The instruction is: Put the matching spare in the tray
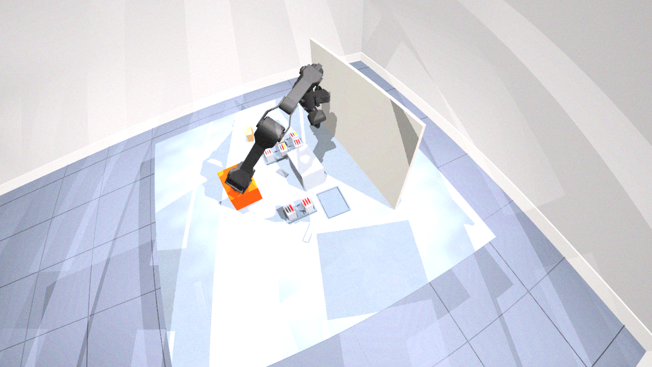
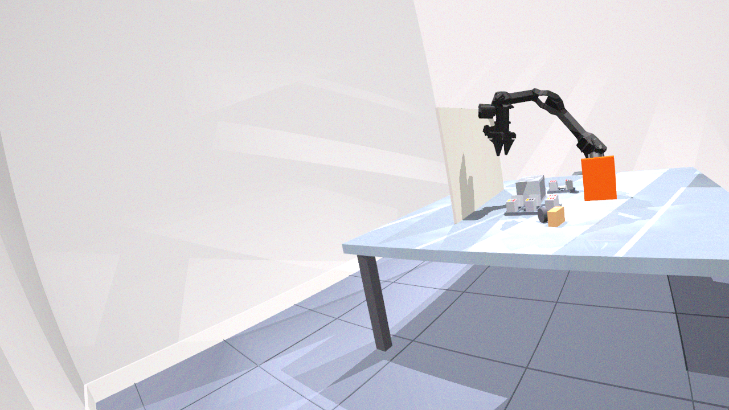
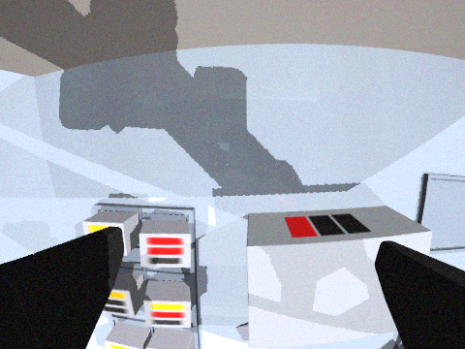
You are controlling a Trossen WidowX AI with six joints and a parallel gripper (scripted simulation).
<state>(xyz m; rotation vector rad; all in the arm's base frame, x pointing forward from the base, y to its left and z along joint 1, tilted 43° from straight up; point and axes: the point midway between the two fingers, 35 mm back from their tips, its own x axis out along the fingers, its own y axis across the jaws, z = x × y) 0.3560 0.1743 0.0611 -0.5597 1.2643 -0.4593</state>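
Now: the low rack 250 mm to the right of my gripper tip, 210 mm below it and 180 mm behind it. Also, from my gripper tip: flat grey tray 270 mm to the right, 220 mm below, 40 mm behind; white mounted unit 170 mm below, 90 mm behind, 70 mm to the right; tall cream board 150 mm ahead, 60 mm to the right.
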